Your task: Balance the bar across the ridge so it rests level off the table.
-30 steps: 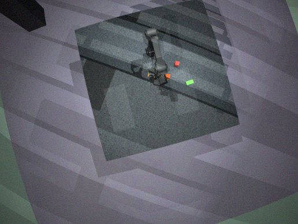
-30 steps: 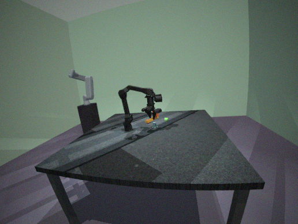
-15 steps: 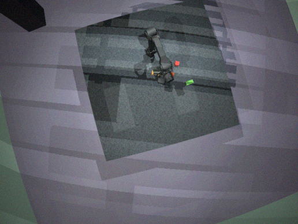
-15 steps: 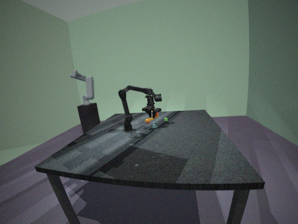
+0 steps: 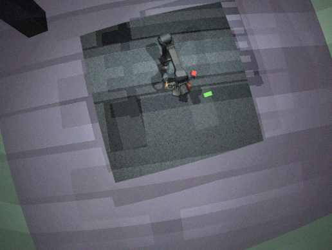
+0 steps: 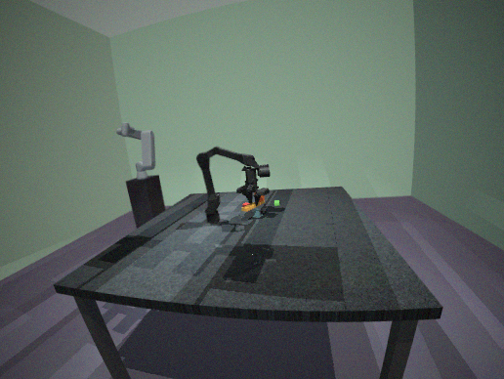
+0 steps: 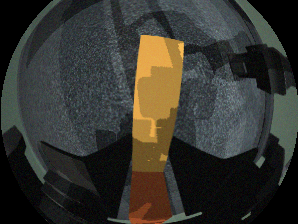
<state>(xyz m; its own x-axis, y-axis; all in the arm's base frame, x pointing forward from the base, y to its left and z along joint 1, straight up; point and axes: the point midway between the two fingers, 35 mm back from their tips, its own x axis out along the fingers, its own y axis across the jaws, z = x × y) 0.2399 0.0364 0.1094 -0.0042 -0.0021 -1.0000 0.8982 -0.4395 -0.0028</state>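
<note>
The ridge is 3 cm below my gripper tip, 2 cm to the left of it and 1 cm ahead of it. Also, from my gripper tip: green block 23 cm to the left, 11 cm ahead, 7 cm below; red cube 17 cm to the left, 8 cm behind, 6 cm below.
</note>
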